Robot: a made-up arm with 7 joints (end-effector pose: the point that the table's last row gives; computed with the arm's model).
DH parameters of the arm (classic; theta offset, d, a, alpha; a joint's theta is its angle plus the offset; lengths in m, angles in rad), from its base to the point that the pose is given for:
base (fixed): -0.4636 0 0.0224 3.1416
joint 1: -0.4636 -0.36 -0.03 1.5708
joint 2: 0 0.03 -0.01 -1.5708
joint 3: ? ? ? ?
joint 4: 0 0.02 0.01 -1.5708
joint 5: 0 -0.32 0.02 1.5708
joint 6: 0 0 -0.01 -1.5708
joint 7: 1.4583 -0.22 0 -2.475
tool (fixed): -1.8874 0 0 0
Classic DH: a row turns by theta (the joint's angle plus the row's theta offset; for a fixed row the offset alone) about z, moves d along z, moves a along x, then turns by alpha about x.
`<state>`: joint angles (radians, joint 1 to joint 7).
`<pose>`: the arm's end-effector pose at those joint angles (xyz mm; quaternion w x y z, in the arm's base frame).
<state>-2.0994 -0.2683 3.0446 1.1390 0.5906 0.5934 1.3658</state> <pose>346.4 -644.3 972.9 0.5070 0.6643 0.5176 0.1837</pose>
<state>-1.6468 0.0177 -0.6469 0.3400 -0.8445 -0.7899 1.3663</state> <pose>26.7 59.8 1497.8 0.5392 -0.1107 0.3703 -0.7482</pose>
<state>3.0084 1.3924 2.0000 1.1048 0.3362 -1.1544 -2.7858</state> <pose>-946.4 96.5 577.8 0.8239 -0.2576 -0.5042 0.0256</pose>
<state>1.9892 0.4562 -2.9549 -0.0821 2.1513 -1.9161 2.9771</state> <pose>-212.3 -214.4 1225.9 0.6237 -0.1456 -0.3978 -0.6569</pose>
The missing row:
joint 3: 0 -0.67 -0.03 1.5708
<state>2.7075 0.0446 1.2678 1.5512 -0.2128 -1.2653 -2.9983</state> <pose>-180.9 231.5 1211.7 0.4588 -0.4286 0.1937 0.7538</pose>
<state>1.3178 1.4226 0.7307 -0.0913 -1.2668 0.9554 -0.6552</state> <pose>476.0 -1033.9 404.1 0.1959 0.3781 -0.7330 0.5304</pose>
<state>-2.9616 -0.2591 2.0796 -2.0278 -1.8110 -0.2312 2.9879</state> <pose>-137.7 -479.2 855.3 0.3585 -0.4049 -0.7453 0.3899</pose>
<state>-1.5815 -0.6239 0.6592 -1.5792 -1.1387 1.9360 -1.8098</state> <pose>-356.7 -571.6 933.7 0.8690 -0.0059 0.0020 -0.4947</pose>
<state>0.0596 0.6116 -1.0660 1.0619 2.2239 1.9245 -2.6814</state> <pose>672.1 14.5 990.8 0.2286 0.0652 -0.6518 0.7201</pose>
